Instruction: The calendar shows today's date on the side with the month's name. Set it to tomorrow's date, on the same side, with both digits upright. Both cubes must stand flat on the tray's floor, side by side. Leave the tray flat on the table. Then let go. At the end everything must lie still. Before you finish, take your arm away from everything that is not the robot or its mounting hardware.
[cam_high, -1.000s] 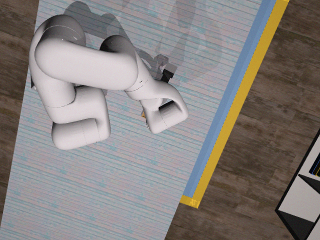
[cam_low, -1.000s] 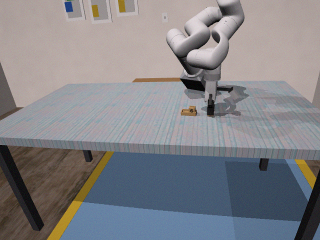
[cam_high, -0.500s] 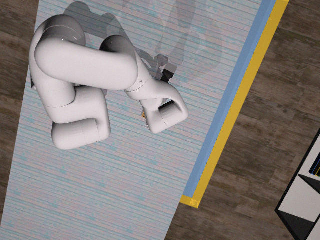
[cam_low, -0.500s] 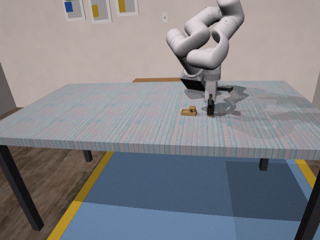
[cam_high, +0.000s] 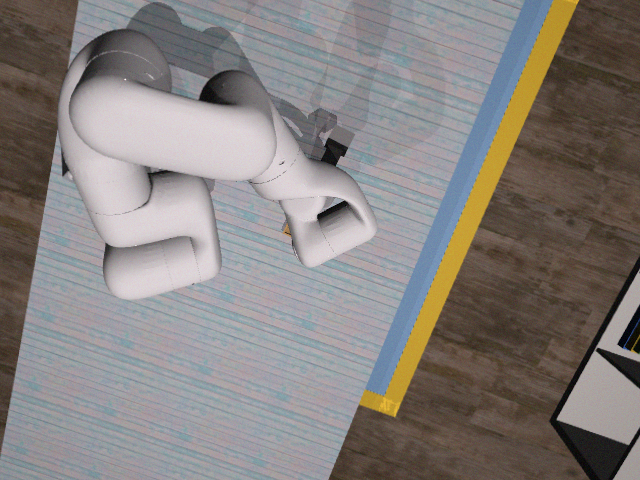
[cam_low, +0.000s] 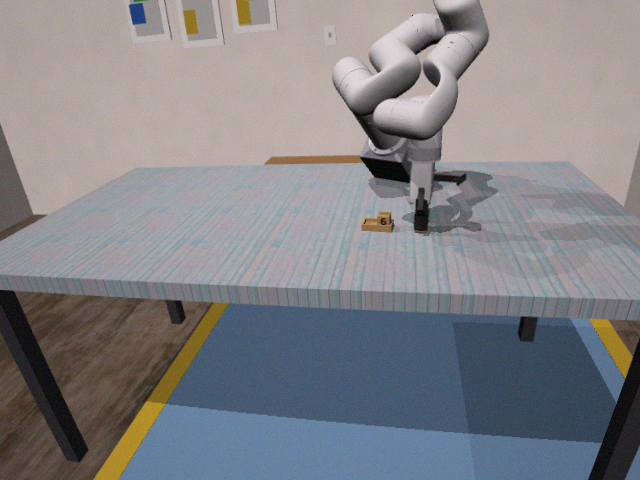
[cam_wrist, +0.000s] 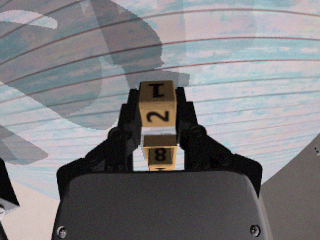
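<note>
Now: the wooden digit cube 4 cm behind my hand, 8 cm to the right of it and 1 cm below it. From my hand the other things lie so: wooden calendar tray (4 cm behind, 10 cm to the right, 2 cm below).
</note>
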